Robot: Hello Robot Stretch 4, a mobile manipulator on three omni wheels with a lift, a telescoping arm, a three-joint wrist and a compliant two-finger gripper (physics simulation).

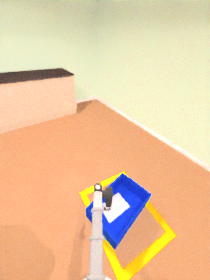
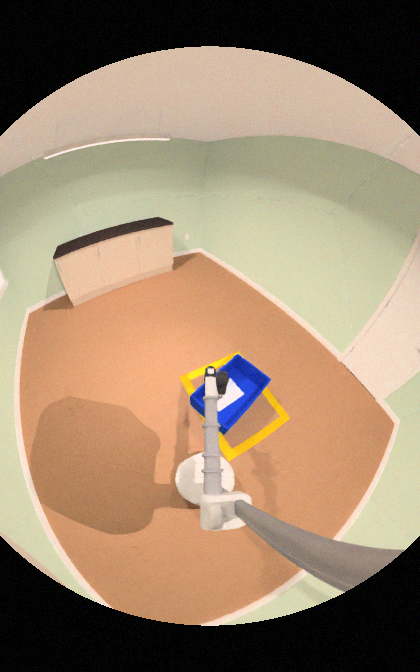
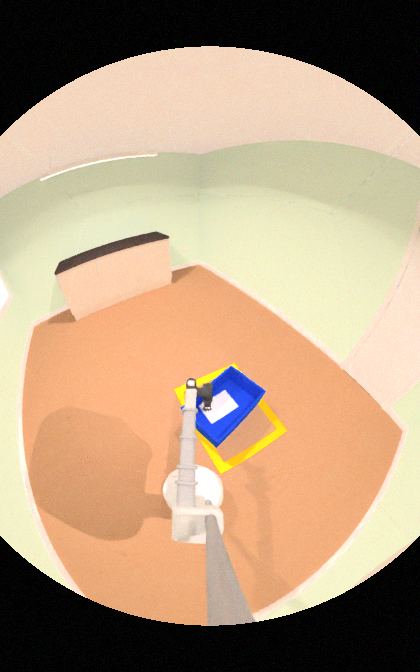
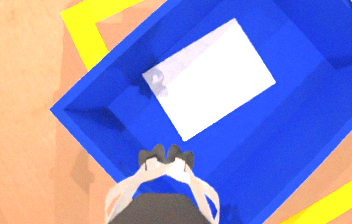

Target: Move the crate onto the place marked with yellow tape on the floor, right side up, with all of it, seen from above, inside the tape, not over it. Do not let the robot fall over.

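Frame: origin at the robot's base, x back, y right, z up, level; centimetres.
Seen in the pictures: gripper, fingertip midpoint: (image 1: 107,209) (image 4: 166,155).
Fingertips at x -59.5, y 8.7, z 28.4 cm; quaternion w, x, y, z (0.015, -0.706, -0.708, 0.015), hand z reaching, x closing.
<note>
A point is followed by its place in that frame.
The blue crate (image 1: 120,229) @(y 23.8, x -52.5, z -1.0 cm) (image 2: 250,382) @(y 45.9, x -86.6, z -1.0 cm) (image 3: 241,396) (image 4: 220,145) @(y 22.8, x -57.1, z -1.0 cm) is right side up, turned relative to the yellow tape outline (image 1: 149,254) @(y 48.8, x -33.4, z -2.8 cm) (image 2: 258,436) @(y 47.4, x -33.3, z -2.8 cm) (image 3: 253,448) (image 4: 80,36) @(y -17.1, x -86.0, z -2.8 cm). Its left corner sticks out past the left strip, and its right end covers part of the far right strip. The near right part inside the tape is uncovered. A white rectangle (image 1: 118,210) @(y 23.5, x -70.4, z 0.0 cm) (image 4: 220,80) @(y 22.0, x -74.4, z -0.1 cm) shows on the crate's inner bottom. My gripper (image 1: 107,207) @(y 8.7, x -59.5, z 28.4 cm) (image 2: 220,396) @(y 8.7, x -59.5, z 28.4 cm) (image 3: 207,408) (image 4: 166,155) @(y 8.7, x -59.5, z 28.4 cm) is shut and empty, over the crate's near left part. Its height above the crate is unclear.
My arm (image 1: 97,225) @(y 0.2, x -34.5, z 70.3 cm) (image 2: 212,435) @(y 0.4, x -23.8, z 70.6 cm) (image 3: 187,435) reaches forward across the crate's left side. My round white base (image 2: 187,477) @(y -11.8, x -1.3, z 18.7 cm) (image 3: 175,490) is close to the tape's near corner. A low cabinet with a dark top (image 1: 35,75) @(y -118.0, x -266.5, z 88.2 cm) (image 2: 115,232) @(y -128.5, x -248.8, z 88.2 cm) (image 3: 112,248) stands at the far left wall.
</note>
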